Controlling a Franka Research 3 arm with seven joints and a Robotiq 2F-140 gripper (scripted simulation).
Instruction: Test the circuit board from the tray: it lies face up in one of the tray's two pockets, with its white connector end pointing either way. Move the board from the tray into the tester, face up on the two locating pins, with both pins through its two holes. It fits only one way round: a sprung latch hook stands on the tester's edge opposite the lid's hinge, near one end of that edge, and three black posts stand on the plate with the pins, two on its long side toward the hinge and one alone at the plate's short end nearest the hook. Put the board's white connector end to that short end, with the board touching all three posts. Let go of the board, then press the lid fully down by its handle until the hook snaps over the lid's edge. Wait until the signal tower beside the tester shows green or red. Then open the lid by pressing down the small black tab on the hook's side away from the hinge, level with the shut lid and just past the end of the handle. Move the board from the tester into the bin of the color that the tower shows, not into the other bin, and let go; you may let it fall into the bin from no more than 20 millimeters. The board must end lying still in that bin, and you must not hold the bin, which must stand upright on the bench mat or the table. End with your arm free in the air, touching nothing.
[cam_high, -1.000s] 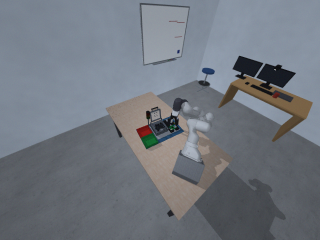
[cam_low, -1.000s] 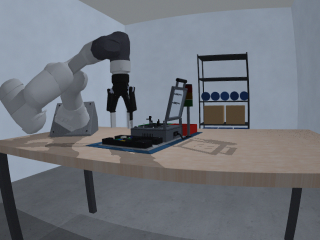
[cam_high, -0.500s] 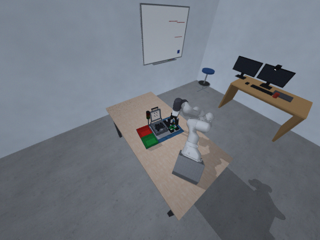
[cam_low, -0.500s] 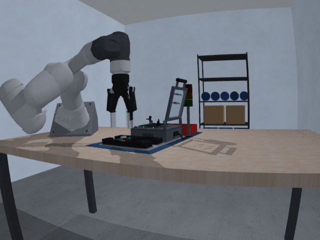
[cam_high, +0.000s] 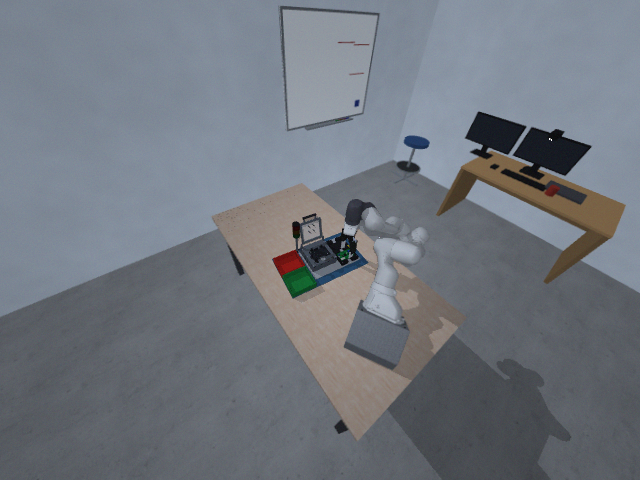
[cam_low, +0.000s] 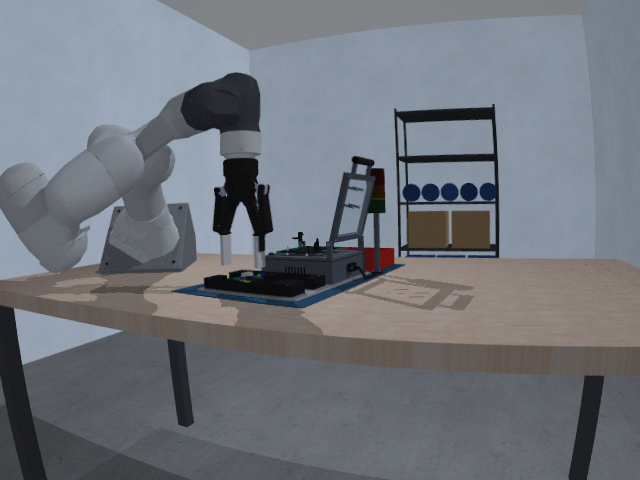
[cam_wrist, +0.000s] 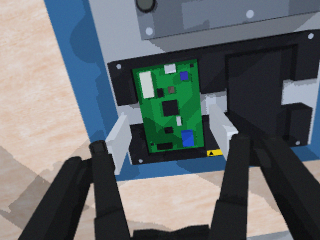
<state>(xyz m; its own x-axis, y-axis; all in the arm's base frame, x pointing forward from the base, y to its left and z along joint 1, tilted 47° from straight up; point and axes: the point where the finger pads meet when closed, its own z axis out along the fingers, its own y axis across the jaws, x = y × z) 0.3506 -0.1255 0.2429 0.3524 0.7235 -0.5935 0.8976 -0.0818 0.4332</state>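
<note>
My hand is 50 mm above the green circuit board. The rest, counted from my hand: tester plate (140 mm to the left, 130 mm ahead); tester lid (240 mm ahead, 110 mm above, 100 mm to the left); black latch hook (210 mm to the left, 80 mm ahead, 20 mm above).
</note>
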